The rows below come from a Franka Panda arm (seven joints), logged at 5 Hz.
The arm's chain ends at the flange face. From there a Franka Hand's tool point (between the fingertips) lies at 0.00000 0.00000 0.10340 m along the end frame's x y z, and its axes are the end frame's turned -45 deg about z.
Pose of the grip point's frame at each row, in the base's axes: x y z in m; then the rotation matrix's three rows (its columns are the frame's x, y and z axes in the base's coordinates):
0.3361, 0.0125, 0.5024; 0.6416, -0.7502, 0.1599; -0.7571, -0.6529, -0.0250; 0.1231, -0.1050, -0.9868
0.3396, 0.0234, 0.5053; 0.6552, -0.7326, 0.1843; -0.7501, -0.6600, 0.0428; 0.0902, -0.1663, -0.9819
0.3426, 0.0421, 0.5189; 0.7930, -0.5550, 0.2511; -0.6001, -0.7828, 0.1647; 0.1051, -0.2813, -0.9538
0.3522, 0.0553, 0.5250; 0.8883, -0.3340, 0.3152; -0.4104, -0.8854, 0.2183; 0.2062, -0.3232, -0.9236
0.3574, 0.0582, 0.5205; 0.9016, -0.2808, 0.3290; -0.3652, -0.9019, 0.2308; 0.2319, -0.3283, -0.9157
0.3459, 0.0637, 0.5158; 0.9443, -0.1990, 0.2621; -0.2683, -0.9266, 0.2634; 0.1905, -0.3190, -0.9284
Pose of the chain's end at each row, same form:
0.3196, 0.0151, 0.6044; -0.0768, -0.9842, 0.1599; -0.9970, 0.0737, -0.0250; 0.0128, -0.1613, -0.9868
0.3205, 0.0190, 0.6068; -0.0547, -0.9813, 0.1843; -0.9971, 0.0637, 0.0428; -0.0538, -0.1814, -0.9819
0.3166, 0.0251, 0.6175; 0.1683, -0.9532, 0.2511; -0.9779, -0.1292, 0.1647; -0.1246, -0.2732, -0.9538
0.3196, 0.0327, 0.6205; 0.3919, -0.8643, 0.3152; -0.9163, -0.3359, 0.2183; -0.0827, -0.3743, -0.9236
0.3234, 0.0343, 0.6152; 0.4390, -0.8361, 0.3290; -0.8960, -0.3795, 0.2308; -0.0682, -0.3961, -0.9157
0.3188, 0.0365, 0.6118; 0.5270, -0.8084, 0.2621; -0.8449, -0.4655, 0.2634; -0.0909, -0.3603, -0.9284

